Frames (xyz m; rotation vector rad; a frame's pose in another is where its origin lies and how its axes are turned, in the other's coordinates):
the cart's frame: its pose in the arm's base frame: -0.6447 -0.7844 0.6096 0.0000 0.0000 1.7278
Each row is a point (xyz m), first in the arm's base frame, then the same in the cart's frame.
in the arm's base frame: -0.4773 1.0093 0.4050
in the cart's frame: 1.7455 -0.4458 -0.2046
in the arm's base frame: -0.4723 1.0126 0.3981
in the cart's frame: 1.7479 -0.4513 -0.2115
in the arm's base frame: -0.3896 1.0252 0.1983
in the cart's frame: 1.7475 -0.5349 -0.4113
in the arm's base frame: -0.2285 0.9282 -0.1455
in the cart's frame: 1.6265 -0.6789 -0.7551
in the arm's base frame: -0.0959 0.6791 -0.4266
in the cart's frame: 1.3597 -0.7709 -1.0362
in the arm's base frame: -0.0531 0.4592 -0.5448
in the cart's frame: 1.1358 -0.7788 -1.1544
